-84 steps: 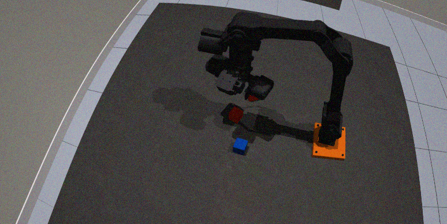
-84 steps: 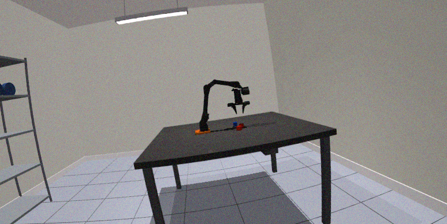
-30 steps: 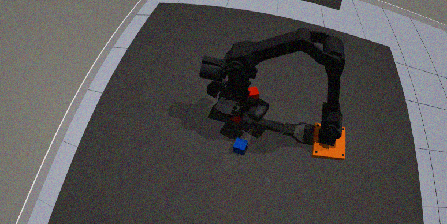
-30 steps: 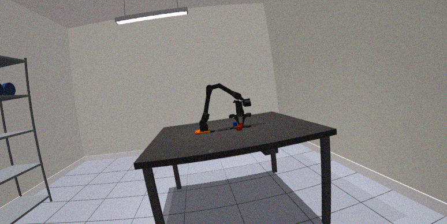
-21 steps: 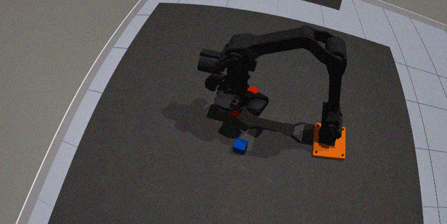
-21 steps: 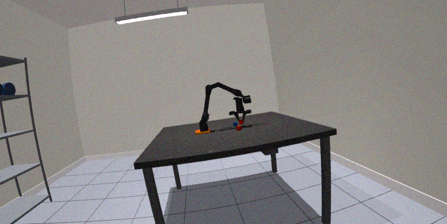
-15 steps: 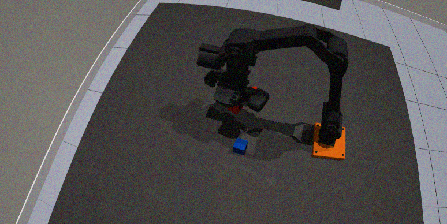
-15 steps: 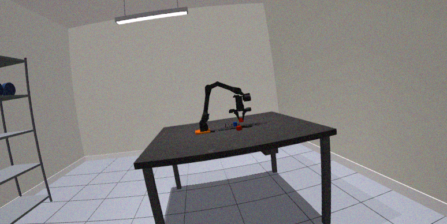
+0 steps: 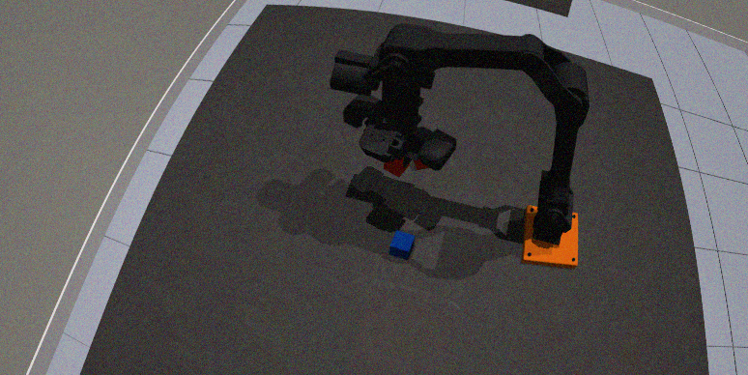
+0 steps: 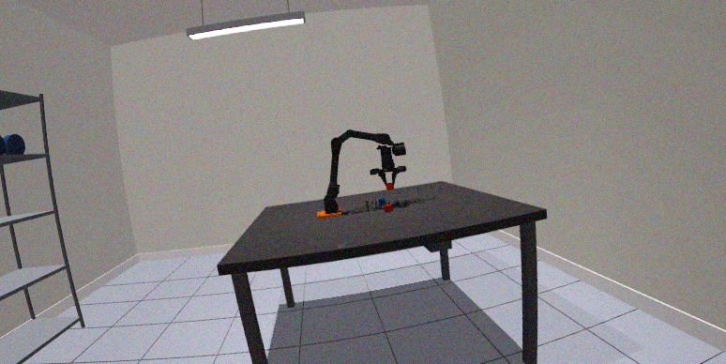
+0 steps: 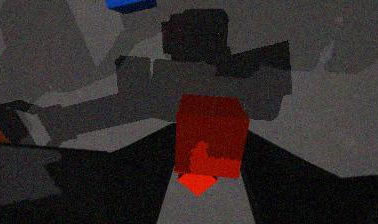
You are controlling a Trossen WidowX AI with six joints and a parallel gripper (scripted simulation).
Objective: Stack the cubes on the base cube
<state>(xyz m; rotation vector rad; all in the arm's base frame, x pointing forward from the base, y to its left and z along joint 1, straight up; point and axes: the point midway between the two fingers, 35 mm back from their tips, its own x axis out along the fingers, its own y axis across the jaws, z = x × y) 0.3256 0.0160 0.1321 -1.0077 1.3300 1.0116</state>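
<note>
Now: the blue cube 110 mm to the left of my gripper tip, 100 mm below it and 50 mm behind it. From my gripper tip the other things lie so: red cube (100 mm to the right, 100 mm below, 30 mm behind).
</note>
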